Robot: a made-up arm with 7 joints. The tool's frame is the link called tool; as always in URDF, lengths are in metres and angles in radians. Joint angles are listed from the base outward.
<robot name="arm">
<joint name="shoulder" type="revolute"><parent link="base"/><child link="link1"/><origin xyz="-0.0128 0.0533 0.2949"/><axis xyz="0 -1 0"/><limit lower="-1.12" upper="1.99"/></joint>
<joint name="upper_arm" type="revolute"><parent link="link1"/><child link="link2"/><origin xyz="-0.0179 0.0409 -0.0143"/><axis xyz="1 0 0"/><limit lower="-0.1" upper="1.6"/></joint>
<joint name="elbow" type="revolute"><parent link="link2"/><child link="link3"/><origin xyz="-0.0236 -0.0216 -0.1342"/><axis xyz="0 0 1"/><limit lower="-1.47" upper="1.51"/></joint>
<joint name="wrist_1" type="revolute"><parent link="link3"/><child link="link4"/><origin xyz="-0.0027 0.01 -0.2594"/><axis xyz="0 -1 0"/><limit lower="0.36" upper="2.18"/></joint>
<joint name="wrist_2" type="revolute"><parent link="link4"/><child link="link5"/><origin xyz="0.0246 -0.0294 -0.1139"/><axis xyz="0 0 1"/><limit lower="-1.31" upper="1.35"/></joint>
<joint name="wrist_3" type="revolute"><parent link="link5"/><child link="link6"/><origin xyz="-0.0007 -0.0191 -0.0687"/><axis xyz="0 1 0"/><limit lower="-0.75" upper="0.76"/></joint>
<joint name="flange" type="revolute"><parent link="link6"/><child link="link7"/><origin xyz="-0.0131 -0.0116 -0.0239"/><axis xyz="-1 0 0"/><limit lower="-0.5" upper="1.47"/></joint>
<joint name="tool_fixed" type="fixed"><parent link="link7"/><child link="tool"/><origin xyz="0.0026 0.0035 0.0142" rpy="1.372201 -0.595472 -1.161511"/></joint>
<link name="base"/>
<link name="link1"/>
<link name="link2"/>
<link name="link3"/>
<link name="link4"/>
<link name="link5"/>
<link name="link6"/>
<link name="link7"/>
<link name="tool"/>
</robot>
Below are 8 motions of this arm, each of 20 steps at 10 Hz.
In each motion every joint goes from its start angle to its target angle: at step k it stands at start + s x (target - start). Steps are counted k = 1, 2, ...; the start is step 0. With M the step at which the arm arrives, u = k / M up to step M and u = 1 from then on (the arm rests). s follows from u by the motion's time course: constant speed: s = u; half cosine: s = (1 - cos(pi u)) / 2; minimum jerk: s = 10 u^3 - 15 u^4 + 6 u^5.
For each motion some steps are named. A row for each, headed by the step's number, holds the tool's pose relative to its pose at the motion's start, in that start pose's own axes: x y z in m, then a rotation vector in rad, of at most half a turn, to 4 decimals.
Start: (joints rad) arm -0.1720 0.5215 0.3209 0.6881 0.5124 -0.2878 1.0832
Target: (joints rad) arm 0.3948 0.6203 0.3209 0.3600 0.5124 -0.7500 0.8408
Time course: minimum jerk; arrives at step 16
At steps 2, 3, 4, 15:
2: -0.0024 -0.0012 -0.0029 0.0039 -0.0114 -0.0041
3: -0.0072 -0.0037 -0.0088 0.0120 -0.0347 -0.0124
4: -0.0151 -0.0078 -0.0189 0.0262 -0.0734 -0.0264
15: -0.0969 -0.0650 -0.2074 0.3502 -0.6658 -0.2628

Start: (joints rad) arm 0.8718 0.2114 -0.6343 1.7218 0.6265 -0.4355 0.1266
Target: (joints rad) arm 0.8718 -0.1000 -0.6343 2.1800 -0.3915 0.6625 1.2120
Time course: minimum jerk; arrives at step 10
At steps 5, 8, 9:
5: 0.0212 -0.0583 0.0019 -0.6375 0.0312 0.4975
8: 0.0386 -0.0994 -0.0119 -1.0592 0.1806 0.5917
9: 0.0406 -0.1031 -0.0141 -1.0875 0.2078 0.5857

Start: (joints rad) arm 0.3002 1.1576 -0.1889 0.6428 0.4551 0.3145 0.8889
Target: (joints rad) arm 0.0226 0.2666 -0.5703 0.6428 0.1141 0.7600 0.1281
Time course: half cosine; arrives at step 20
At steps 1, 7, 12, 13, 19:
1: -0.0003 -0.0031 0.0015 -0.0040 0.0052 -0.0009
7: 0.0063 -0.1331 0.0766 -0.2058 0.1890 -0.0513
12: 0.0809 -0.2913 0.1984 -0.5508 0.2933 -0.1352
13: 0.1030 -0.3163 0.2215 -0.6173 0.2902 -0.1497
19: 0.2027 -0.3919 0.3011 -0.8447 0.2173 -0.1921

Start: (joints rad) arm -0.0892 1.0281 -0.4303 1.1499 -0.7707 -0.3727 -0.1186
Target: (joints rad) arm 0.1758 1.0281 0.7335 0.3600 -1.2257 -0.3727 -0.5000
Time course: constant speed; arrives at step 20
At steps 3, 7, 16, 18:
3: -0.0250 0.0136 0.0338 -0.1309 0.0881 -0.1769
7: -0.0441 0.0370 0.0748 -0.2861 0.2289 -0.3907
16: -0.0359 0.0764 0.1379 -0.5227 0.6315 -0.7760
18: -0.0288 0.0781 0.1451 -0.5479 0.7332 -0.8445

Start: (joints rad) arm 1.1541 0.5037 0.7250 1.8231 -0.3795 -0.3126 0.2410
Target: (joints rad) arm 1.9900 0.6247 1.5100 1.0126 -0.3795 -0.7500 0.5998
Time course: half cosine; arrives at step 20
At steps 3, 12, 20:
3: -0.0137 -0.0069 0.0079 -0.0030 -0.0010 -0.0424
12: -0.1405 -0.0478 0.0769 0.1106 0.1387 -0.5129
20: -0.1860 -0.0753 0.1048 0.3257 0.2830 -0.7564

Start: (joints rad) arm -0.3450 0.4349 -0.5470 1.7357 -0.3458 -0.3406 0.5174
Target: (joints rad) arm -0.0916 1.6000 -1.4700 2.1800 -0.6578 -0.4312 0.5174
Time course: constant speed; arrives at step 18
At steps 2, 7, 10, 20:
2: 0.0115 0.0324 0.0068 -0.1104 -0.0754 0.1174
7: 0.0462 0.1208 0.0106 -0.3514 -0.1981 0.4196
10: 0.0702 0.1772 0.0008 -0.4682 -0.2235 0.5998
20: 0.1394 0.3147 -0.0828 -0.6620 -0.1109 1.0170

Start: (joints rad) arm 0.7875 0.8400 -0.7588 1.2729 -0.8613 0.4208 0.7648
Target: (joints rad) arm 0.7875 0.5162 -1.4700 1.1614 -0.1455 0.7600 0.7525
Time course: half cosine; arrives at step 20
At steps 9, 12, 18, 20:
9: 0.0621 -0.0437 -0.0743 0.0650 -0.0659 0.3450
12: 0.1013 -0.0603 -0.1079 0.0468 -0.0951 0.5304
18: 0.1571 -0.0754 -0.1443 -0.0401 -0.1274 0.7638
20: 0.1613 -0.0763 -0.1466 -0.0495 -0.1295 0.7801

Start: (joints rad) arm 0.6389 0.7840 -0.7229 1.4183 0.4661 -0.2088 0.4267
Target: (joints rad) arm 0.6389 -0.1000 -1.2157 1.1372 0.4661 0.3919 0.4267
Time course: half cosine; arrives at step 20
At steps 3, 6, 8, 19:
3: 0.0006 -0.0227 0.0055 0.0063 0.0474 0.0319
6: 0.0065 -0.0869 0.0155 0.0125 0.1702 0.1286
8: 0.0172 -0.1459 0.0179 0.0036 0.2697 0.2259
19: 0.1236 -0.3881 -0.0488 -0.2053 0.5240 0.7066

